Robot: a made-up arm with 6 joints.
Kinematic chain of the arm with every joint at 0, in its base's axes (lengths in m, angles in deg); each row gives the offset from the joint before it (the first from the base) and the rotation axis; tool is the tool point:
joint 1: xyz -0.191 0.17 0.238 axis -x
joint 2: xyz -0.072 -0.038 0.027 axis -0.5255 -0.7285 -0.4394
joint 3: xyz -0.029 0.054 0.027 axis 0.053 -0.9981 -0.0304
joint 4: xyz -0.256 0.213 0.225 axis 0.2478 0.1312 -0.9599
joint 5: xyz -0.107 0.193 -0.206 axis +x
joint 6: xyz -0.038 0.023 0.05 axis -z
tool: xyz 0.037 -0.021 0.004
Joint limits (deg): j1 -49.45..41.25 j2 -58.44..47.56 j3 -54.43..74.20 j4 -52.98..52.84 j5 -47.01..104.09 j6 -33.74..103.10
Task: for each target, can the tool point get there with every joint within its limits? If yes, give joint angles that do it. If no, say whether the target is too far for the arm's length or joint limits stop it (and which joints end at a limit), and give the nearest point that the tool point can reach.
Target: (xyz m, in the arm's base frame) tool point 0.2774 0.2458 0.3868
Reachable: no: joint limits stop it (at a limit: joint 1, joint 2, joint 3, joint 4, joint 5) | nearest point -0.0718 0.6374 0.3088 | short by 0.530 m
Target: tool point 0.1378 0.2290 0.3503
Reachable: no: joint limits stop it (at a limit: joint 1, joint 2, joint 3, joint 4, joint 5) | nearest point -0.0702 0.4674 0.0237 | short by 0.455 m
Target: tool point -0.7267 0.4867 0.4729
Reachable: yes | joints -8.79 -25.65 31.98 5.31 -17.61 48.30
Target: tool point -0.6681 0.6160 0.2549
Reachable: yes | joints 24.37 -3.04 -6.86 0.38 -6.69 35.37
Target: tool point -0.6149 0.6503 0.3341
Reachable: yes | joints 29.78 -27.31 18.78 33.19 -19.67 39.03
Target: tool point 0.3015 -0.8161 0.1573
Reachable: no: too far | nearest point -0.1869 -0.3710 0.5004 | short by 0.745 m
